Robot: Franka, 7 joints.
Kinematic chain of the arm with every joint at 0, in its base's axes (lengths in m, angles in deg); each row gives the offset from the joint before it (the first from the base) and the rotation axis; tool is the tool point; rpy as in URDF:
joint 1: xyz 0 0 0.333 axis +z
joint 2: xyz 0 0 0 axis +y
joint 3: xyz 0 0 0.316 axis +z
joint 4: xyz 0.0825 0 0 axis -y
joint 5: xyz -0.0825 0 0.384 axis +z
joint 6: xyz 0 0 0 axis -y
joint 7: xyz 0.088 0 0 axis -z
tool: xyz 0 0 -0.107 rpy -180 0 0
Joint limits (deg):
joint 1: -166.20..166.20
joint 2: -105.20..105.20
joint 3: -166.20..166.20
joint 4: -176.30..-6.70
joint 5: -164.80..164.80
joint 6: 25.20..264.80
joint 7: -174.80..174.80
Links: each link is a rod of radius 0.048 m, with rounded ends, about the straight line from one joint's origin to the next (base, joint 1, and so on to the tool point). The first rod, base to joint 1, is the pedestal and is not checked.
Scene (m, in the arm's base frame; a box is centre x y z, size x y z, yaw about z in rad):
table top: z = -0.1
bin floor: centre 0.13 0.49 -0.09 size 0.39 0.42 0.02 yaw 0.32
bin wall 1: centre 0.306 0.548 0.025 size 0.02 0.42 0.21 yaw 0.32
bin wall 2: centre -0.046 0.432 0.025 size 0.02 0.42 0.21 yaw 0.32
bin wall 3: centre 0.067 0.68 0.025 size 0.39 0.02 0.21 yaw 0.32
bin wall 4: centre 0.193 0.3 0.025 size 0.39 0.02 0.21 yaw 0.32
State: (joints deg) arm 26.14 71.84 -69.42 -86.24 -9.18 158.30 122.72
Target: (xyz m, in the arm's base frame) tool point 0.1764 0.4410 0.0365
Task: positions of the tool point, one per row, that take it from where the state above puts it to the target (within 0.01 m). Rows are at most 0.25 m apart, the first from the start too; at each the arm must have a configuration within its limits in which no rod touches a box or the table.
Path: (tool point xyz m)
1: 0.6974 -0.1207 0.2528
2: 0.6508 0.0625 0.2325
3: 0.5426 0.2480 0.2362
4: 0.3739 0.3865 0.2649
5: 0.1764 0.4410 0.3038
6: 0.1804 0.4577 0.2210
7: 0.1804 0.4584 0.1307
8: 0.1764 0.4409 0.0365

